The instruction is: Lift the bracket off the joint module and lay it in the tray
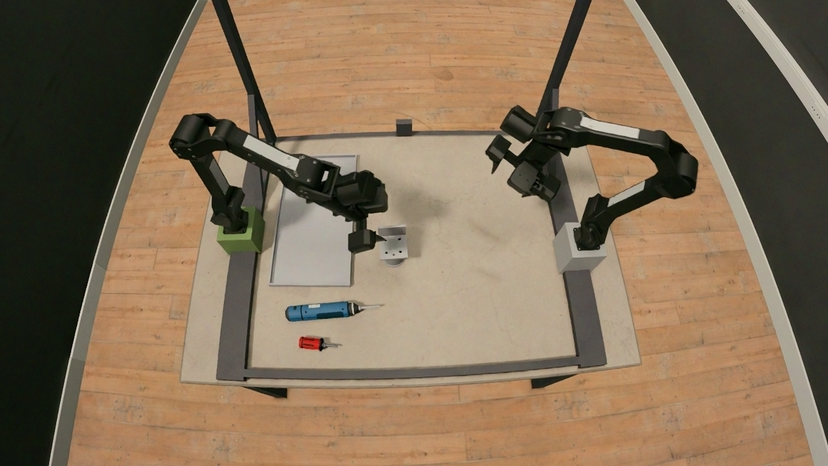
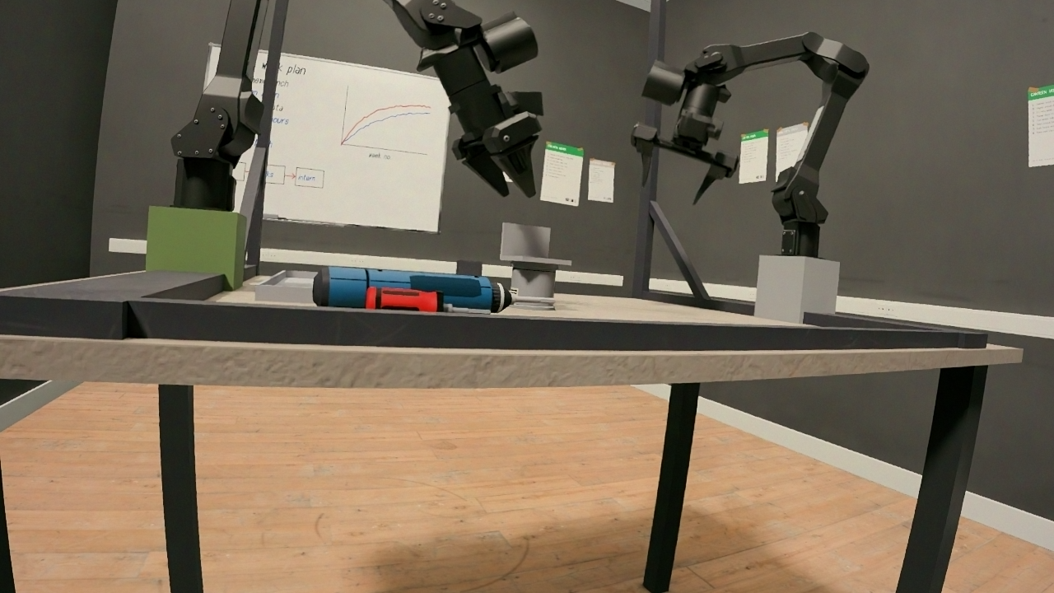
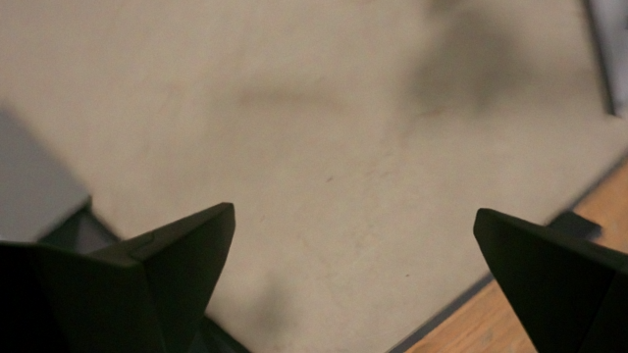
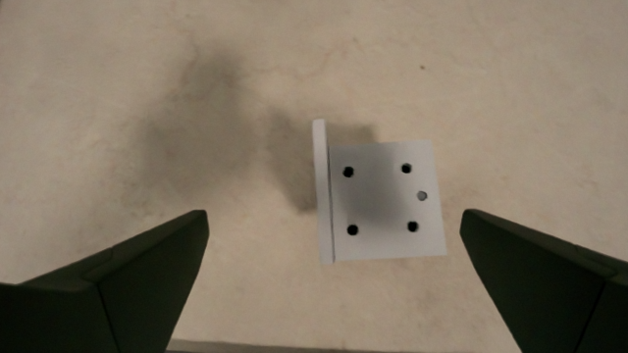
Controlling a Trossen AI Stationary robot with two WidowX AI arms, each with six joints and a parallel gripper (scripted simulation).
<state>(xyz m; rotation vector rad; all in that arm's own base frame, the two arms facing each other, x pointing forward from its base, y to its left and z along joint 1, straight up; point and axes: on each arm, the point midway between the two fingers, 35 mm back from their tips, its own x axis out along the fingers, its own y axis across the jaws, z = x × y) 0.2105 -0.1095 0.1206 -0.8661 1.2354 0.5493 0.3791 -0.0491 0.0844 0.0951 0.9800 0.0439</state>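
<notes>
The grey L-shaped bracket is 2 cm ahead of my right hand, 4 cm to the left of it and 10 cm below it. From my right hand the other things lie so: grey round joint module: 2 cm ahead, 4 cm to the left, 15 cm below; grey tray: 9 cm behind, 19 cm to the right, 17 cm below; small red screwdriver: 27 cm ahead, 13 cm to the right, 16 cm below.
</notes>
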